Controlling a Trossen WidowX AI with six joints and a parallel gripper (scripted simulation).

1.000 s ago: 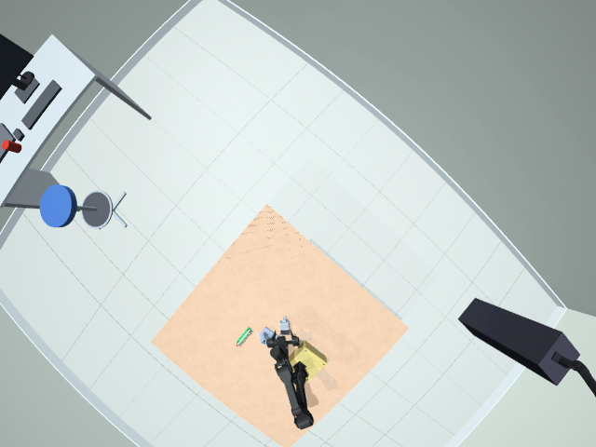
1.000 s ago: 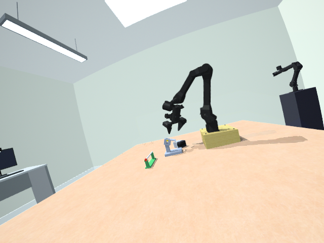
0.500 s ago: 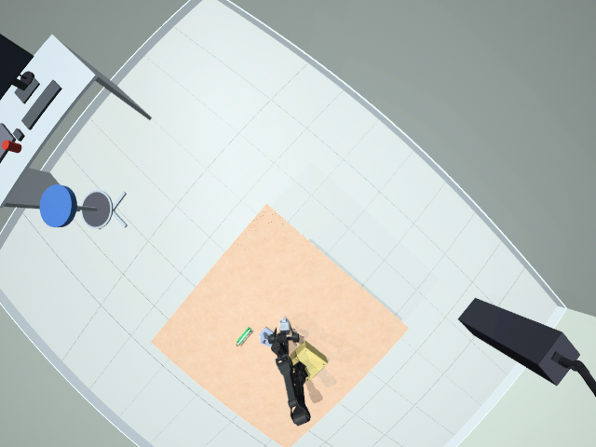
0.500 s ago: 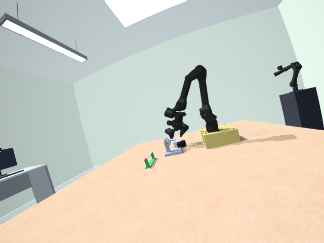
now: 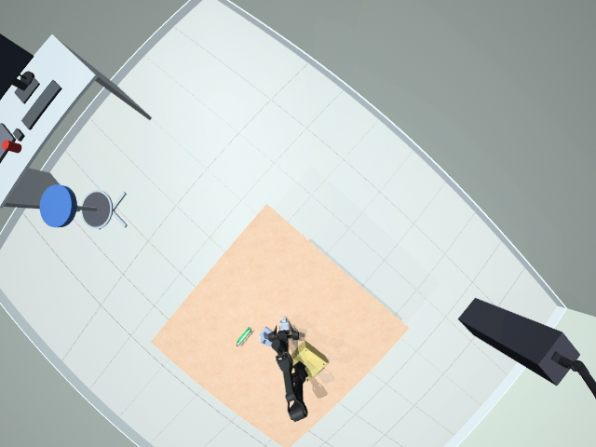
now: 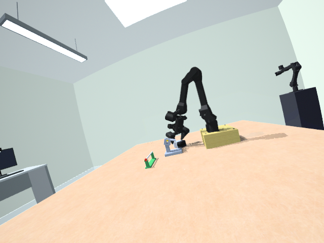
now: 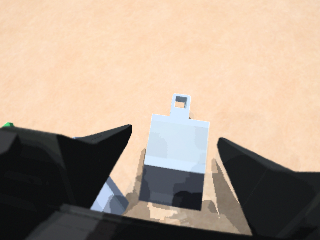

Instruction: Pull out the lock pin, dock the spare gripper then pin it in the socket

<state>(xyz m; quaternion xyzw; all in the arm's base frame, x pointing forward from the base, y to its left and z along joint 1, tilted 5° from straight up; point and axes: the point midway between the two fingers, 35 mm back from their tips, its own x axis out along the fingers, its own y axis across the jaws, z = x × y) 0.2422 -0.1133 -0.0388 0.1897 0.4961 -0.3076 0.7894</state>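
The spare gripper is 1 cm below my gripper tip and 1 cm behind it. Also, from my gripper tip: mount 14 cm to the left, 2 cm ahead, 1 cm above; then green stand 26 cm to the left, 13 cm ahead, 1 cm below.
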